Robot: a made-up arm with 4 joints.
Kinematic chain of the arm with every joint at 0, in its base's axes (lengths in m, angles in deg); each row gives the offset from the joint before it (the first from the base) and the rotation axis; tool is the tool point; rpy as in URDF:
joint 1: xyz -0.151 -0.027 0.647 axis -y
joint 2: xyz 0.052 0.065 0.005 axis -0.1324 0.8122 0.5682
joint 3: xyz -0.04 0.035 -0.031 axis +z
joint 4: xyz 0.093 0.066 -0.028 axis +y
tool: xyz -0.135 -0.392 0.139 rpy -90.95 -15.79 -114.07
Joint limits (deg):
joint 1: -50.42..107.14
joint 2: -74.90..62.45
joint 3: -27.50..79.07
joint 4: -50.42..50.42
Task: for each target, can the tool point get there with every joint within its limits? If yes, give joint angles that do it. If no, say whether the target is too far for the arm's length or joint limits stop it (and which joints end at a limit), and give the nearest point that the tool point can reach.
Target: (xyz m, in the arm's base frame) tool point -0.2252 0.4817 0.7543
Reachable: no: joint limits stop it (at a limit: joint 1, joint 2, joint 3, joint 4) | nearest point -0.0983 0.2910 0.9116 | short by 0.278 m
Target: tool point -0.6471 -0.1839 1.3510
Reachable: no: too far | nearest point -0.3629 -0.0331 0.9477 | short by 0.516 m
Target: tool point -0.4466 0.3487 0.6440
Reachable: no: joint limits stop it (at a limit: joint 1, joint 2, joint 3) | nearest point -0.4542 0.0464 0.5818 | short by 0.309 m
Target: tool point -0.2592 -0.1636 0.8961
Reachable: yes | joints 66.60 -26.38 46.84 35.46
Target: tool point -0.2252 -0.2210 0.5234
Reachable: yes | joints 80.10 -32.27 -8.30 25.77
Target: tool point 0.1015 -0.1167 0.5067
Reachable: yes | joints -15.65 29.14 58.09 -27.00
